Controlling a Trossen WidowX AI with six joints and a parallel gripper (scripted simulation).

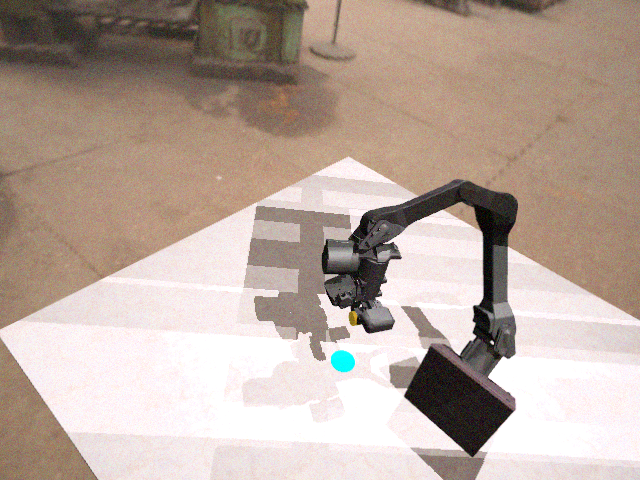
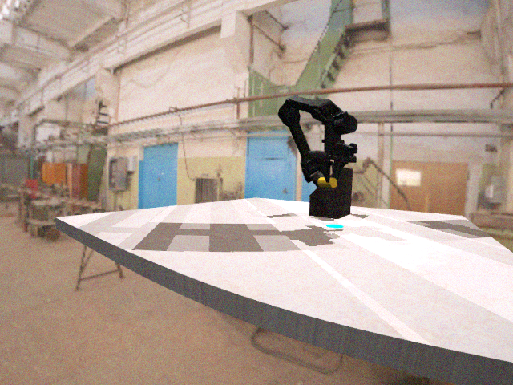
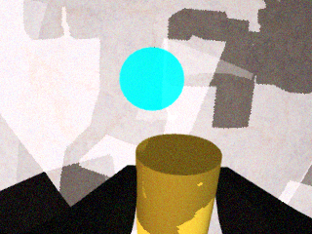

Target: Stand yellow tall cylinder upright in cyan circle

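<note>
The cyan circle lies 15 cm below my gripper tip, 2 cm to the left of it and 1 cm behind it. Also, from my gripper tip: yellow cylinder (2 cm to the right, 1 cm behind).
</note>
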